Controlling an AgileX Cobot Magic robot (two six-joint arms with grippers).
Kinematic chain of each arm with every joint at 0, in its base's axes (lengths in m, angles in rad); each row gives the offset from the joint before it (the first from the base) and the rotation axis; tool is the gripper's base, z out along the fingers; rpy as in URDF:
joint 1: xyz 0 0 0.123 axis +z
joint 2: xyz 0 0 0 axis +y
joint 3: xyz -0.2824 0 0.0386 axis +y
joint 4: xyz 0.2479 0 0.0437 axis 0.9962 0 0.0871
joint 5: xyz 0 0 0 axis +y
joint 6: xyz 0.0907 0 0.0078 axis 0.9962 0 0.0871
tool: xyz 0 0 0 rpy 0 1.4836 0
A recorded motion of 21 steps. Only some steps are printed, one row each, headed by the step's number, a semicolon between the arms.
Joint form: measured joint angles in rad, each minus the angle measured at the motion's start. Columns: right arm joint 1, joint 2, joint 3, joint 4, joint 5, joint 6; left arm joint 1, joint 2, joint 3, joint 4, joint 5, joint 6.
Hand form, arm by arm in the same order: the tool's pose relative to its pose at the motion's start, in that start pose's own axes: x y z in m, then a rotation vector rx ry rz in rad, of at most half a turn. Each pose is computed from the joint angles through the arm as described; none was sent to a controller.
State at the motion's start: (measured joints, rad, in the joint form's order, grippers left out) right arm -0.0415 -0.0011 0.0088 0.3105 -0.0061 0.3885; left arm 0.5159 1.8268 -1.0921 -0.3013 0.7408 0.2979
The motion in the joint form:
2: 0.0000 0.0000 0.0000 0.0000 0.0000 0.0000; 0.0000 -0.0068 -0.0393 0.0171 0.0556 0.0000
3: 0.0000 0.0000 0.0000 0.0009 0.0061 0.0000; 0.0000 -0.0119 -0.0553 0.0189 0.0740 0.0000
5: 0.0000 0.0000 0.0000 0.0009 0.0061 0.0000; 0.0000 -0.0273 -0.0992 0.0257 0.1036 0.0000
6: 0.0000 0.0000 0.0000 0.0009 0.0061 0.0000; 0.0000 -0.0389 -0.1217 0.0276 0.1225 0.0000
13: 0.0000 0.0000 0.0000 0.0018 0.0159 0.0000; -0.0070 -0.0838 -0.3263 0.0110 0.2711 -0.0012
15: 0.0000 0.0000 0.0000 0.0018 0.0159 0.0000; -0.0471 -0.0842 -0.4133 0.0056 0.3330 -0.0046
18: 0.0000 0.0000 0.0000 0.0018 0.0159 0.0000; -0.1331 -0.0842 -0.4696 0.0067 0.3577 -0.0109
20: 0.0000 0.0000 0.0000 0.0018 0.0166 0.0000; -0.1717 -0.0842 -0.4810 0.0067 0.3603 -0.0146
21: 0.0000 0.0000 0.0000 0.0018 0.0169 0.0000; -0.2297 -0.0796 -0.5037 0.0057 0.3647 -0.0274
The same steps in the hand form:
2: 0.0000 0.0000 0.0000 0.0000 0.0000 0.0000; -0.0053 -0.0016 -0.0094 0.0011 0.0116 0.0215
3: 0.0005 -0.0002 0.0000 0.0023 0.0056 0.0009; -0.0078 -0.0026 -0.0142 0.0033 0.0091 0.0270
5: 0.0005 -0.0002 0.0000 0.0023 0.0056 0.0009; -0.0162 -0.0049 -0.0280 0.0015 -0.0190 0.0436
6: 0.0005 -0.0002 0.0000 0.0023 0.0056 0.0009; -0.0198 -0.0065 -0.0366 0.0021 -0.0336 0.0518
13: 0.0013 -0.0005 0.0000 0.0060 0.0147 0.0018; -0.0478 -0.0231 -0.0978 0.0312 -0.1348 0.1036
15: 0.0013 -0.0005 0.0000 0.0060 0.0147 0.0018; -0.0567 -0.0426 -0.1160 0.0540 -0.1529 0.1571
18: 0.0013 -0.0005 0.0000 0.0060 0.0147 0.0018; -0.0604 -0.0769 -0.1246 0.0813 -0.1670 0.2449
20: 0.0014 -0.0006 0.0000 0.0063 0.0154 0.0018; -0.0598 -0.0916 -0.1253 0.0940 -0.1681 0.2797
21: 0.0014 -0.0006 0.0000 0.0064 0.0156 0.0018; -0.0589 -0.1139 -0.1261 0.1152 -0.1697 0.3243

